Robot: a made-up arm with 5 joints.
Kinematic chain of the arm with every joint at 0, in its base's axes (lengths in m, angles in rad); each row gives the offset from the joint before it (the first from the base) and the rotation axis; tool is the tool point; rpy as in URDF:
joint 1: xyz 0 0 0.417 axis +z
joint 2: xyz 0 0 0 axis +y
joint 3: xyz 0.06 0 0.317 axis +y
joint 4: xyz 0.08 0 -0.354 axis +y
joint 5: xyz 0.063 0 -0.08 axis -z
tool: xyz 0 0 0 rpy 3.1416 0 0
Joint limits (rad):
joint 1: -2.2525..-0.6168
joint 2: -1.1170..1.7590
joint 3: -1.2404..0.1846
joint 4: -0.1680..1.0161
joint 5: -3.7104..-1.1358
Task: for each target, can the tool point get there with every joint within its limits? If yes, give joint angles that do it. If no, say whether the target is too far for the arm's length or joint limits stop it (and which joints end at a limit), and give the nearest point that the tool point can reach.
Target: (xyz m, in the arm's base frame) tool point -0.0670 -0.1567 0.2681
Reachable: yes | joints -1.9748 0.1543 0.0257 0.0062 -2.8409
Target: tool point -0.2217 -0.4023 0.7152
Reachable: yes | joints -2.0745 -0.1736 -1.0180 -0.0353 -2.8637
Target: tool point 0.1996 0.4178 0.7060
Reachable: no: joint limits stop it (at a limit: joint 2, joint 3) | nearest point 0.0584 0.1222 0.4201 | short by 0.435 m
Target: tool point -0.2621 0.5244 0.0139
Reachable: no: joint limits stop it (at a limit: joint 2) | nearest point -0.0636 0.1273 0.1566 | short by 0.466 m
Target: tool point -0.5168 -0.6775 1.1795
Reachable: no: too far | nearest point -0.2738 -0.3589 0.8210 | short by 0.538 m
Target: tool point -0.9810 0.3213 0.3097
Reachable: no: too far | nearest point -0.1342 0.0952 0.3027 | short by 0.876 m
